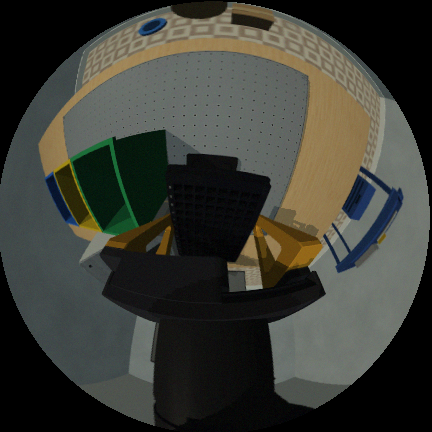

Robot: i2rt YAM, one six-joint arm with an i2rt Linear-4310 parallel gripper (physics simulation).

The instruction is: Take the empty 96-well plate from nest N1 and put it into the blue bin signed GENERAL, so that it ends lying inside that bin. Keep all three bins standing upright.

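Frame: origin at the arm's base, x left, y back, z up, level; centimetres.
Seen in the pictures: gripper, fingertip midpoint: (213, 217).
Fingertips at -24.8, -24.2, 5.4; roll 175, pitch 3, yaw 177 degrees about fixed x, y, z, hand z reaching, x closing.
Pixels of each thing's middle, then the offset from my fingertips to it, as dx, dy, dz. Level surfaces: height alone.
- black 96-well plate at the middle of its body: (211, 227) +0.2, +1.1, +0.4
- grey perforated board at its surface level: dz -20.3
- dark block at the middle of its body: (209, 185) +2.2, +5.9, -19.6
- blue bin at the middle of its body: (76, 184) +44.9, -4.5, -11.4
- yellow bin at the middle of its body: (95, 180) +31.8, -3.2, -11.4
- large green bin at the middle of its body: (128, 176) +18.6, -2.0, -11.4
My gripper (213, 217) is shut on the black 96-well plate (217, 207), one orange finger on each side of it. The plate is held up high above the grey perforated board (235, 90). Its grid of wells shows. A dark block (212, 160) shows just past the plate's far edge; it may be nest N1, mostly hidden behind the plate. The blue bin (58, 200) stands upright at the far left, partly hidden by the yellow bin. Its sign does not show.
The yellow bin (73, 195) stands between the blue bin and the large green bin (120, 185), both upright. The green bin is nearest to the plate, on its left. A wooden table edge (340, 130) runs along the right. A blue frame (372, 237) is beyond it.
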